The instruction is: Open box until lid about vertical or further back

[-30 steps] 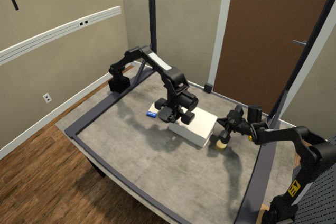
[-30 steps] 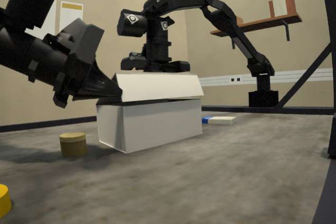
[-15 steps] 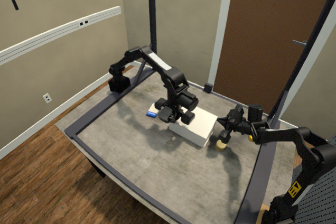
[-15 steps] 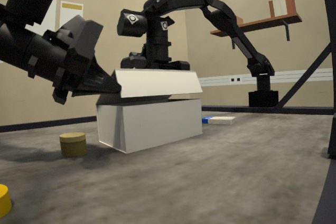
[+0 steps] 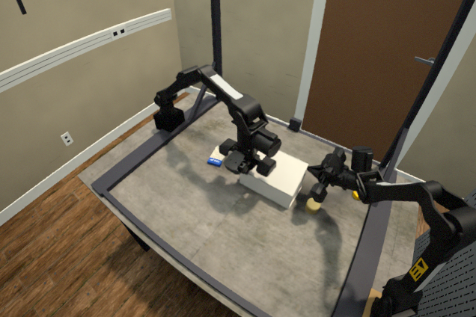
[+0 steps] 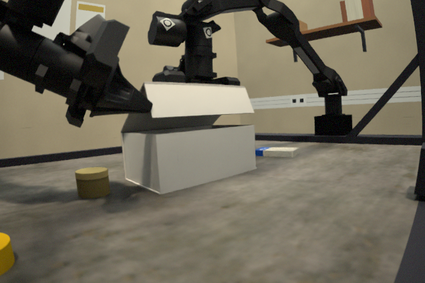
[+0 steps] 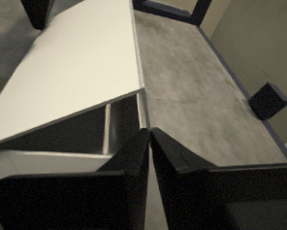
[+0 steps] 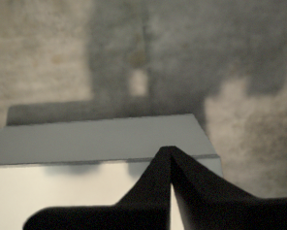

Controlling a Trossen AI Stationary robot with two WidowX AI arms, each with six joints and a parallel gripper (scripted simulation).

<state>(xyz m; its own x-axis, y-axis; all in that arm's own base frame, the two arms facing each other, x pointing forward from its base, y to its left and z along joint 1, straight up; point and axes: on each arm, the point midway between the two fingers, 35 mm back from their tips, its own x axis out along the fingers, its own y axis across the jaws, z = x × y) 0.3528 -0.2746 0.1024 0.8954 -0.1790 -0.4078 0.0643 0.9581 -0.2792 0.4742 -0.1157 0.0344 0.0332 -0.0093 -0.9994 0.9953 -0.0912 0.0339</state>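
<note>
The flap lies 130 mm to the right of my left hand and 30 mm ahead of it. The rest, counted from my left hand: box: 120 mm to the right, 60 mm ahead, 50 mm below.
My right gripper is now 9 cm past the box, 5 cm to the right of it and 3 cm above it. The rest, counted from my right hand: flap (12 cm behind, 4 cm to the left, 1 cm above).
</note>
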